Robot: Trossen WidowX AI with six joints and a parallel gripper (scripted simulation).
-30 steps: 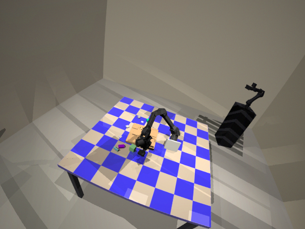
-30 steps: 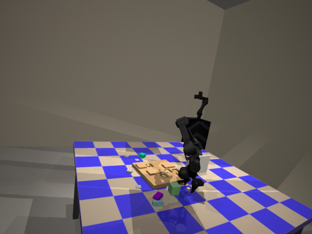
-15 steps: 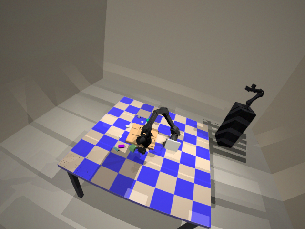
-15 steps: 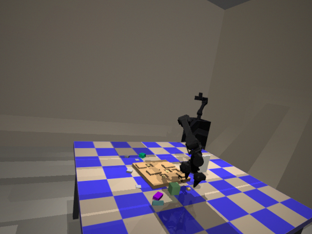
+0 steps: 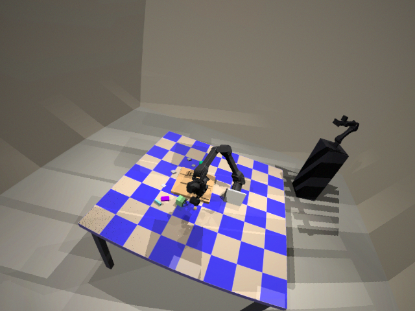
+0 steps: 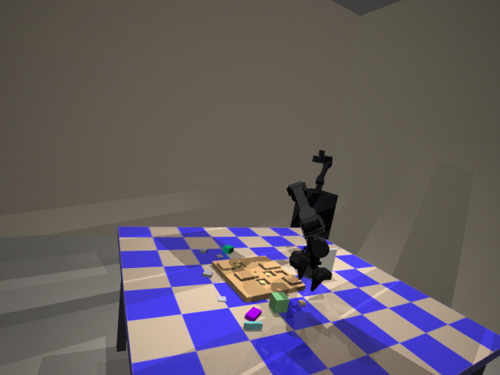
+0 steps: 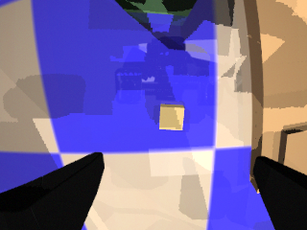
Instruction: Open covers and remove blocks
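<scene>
Right now my gripper tip is 220 mm to the left of the tan puzzle board, 60 mm above it and 50 mm short of it. From my gripper tip the other things lie so: green cube: 110 mm ahead, 50 mm below, 10 mm to the right; then purple block: 220 mm ahead, 70 mm below, 10 mm to the right; then cyan block: 260 mm ahead, 70 mm below, 40 mm to the left.
</scene>
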